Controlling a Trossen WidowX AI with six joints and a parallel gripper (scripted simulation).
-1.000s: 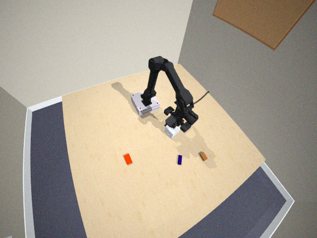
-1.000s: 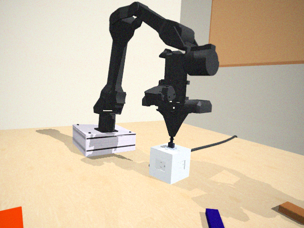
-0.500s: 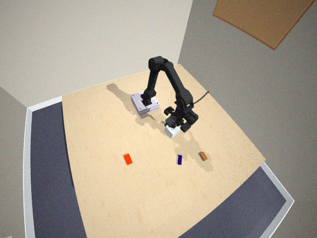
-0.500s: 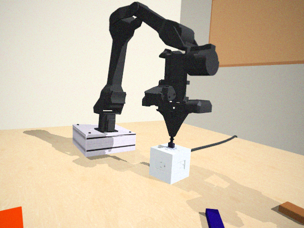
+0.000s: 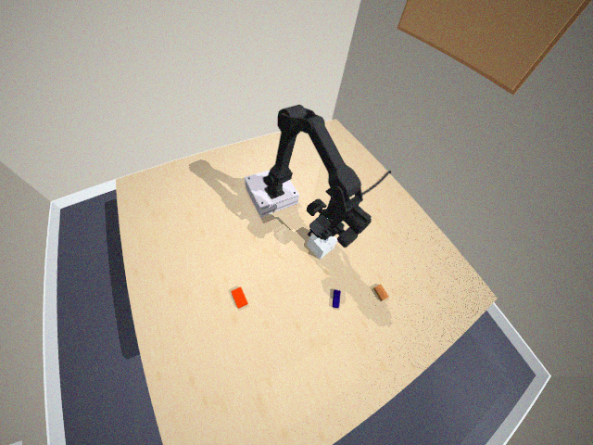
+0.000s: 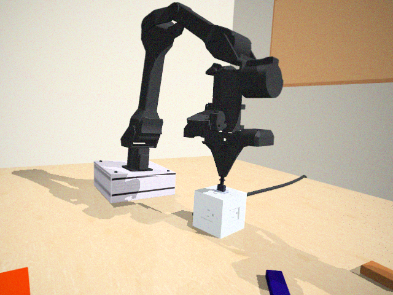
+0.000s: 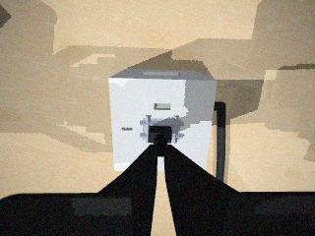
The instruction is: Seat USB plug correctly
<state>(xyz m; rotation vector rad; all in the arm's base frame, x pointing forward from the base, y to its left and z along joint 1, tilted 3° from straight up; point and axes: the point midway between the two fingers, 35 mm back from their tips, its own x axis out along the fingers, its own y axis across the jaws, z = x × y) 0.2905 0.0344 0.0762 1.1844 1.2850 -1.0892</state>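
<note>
Right now the dark USB plug is 2 cm below my gripper tip. The rest, counted from my gripper tip: blue block (20 cm ahead, 8 cm to the right, 10 cm below); orange-red block (36 cm to the right, 10 cm below); tan block (28 cm ahead, 8 cm to the left, 10 cm below).
</note>
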